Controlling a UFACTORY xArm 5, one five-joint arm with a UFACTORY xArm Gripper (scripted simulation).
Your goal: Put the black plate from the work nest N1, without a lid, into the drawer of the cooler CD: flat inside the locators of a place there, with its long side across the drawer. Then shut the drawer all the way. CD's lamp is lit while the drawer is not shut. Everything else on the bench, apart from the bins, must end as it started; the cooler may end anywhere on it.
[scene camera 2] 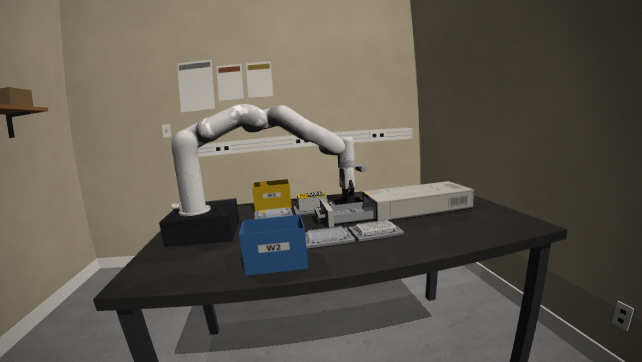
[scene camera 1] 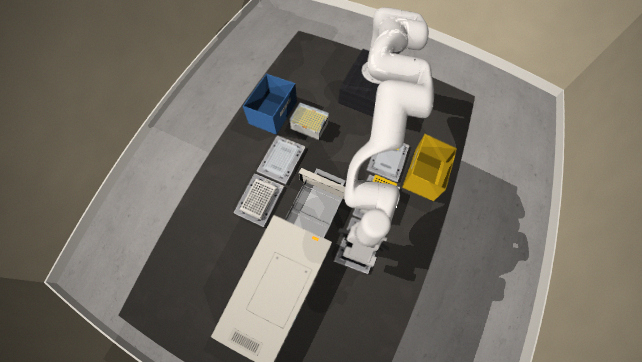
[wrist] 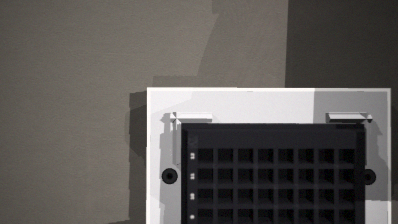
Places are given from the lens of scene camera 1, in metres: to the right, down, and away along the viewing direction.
cooler CD (scene camera 1: 273, 288): -0.14, 0.32, 0.88
yellow bin (scene camera 1: 436, 157): 0.45, -0.09, 1.14
The marked spots on the cooler CD and the yellow bin are 0.77 m apart.
